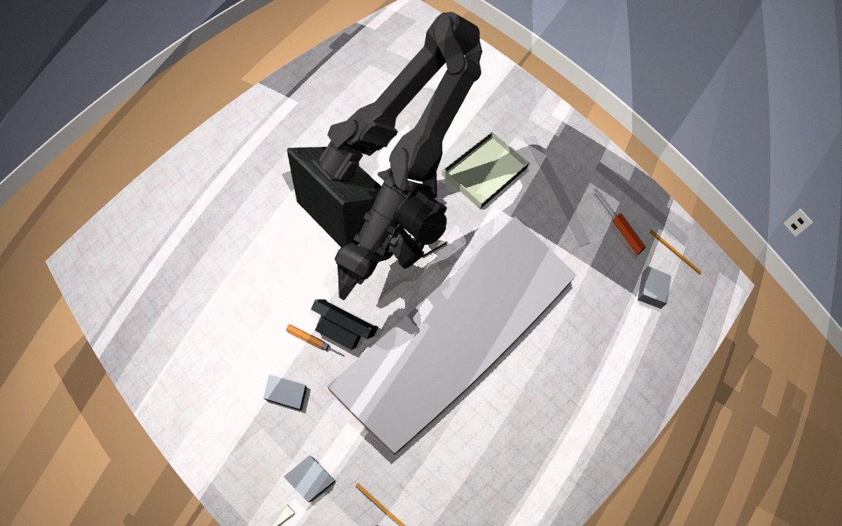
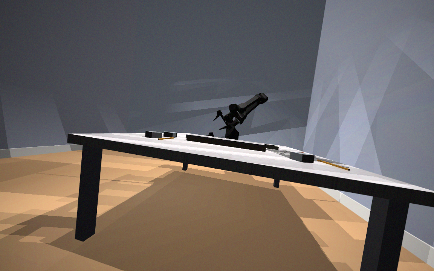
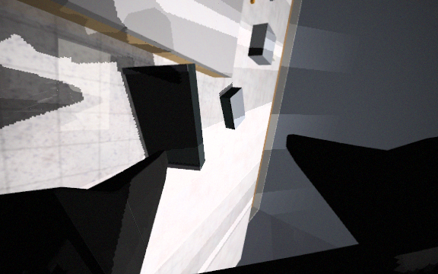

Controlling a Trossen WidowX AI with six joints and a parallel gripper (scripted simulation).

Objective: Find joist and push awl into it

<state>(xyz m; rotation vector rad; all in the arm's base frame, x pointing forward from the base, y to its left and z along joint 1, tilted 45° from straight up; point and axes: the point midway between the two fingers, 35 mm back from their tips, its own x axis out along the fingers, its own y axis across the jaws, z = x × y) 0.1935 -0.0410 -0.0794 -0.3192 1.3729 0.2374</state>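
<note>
Now: gripper tip 110 mm above the stud finder and 60 mm to the left of it. Round my gripper tip: pale green tray (430 mm to the left, 120 mm below, 80 mm behind); awl (130 mm below, 90 mm to the right, 10 mm ahead).
</note>
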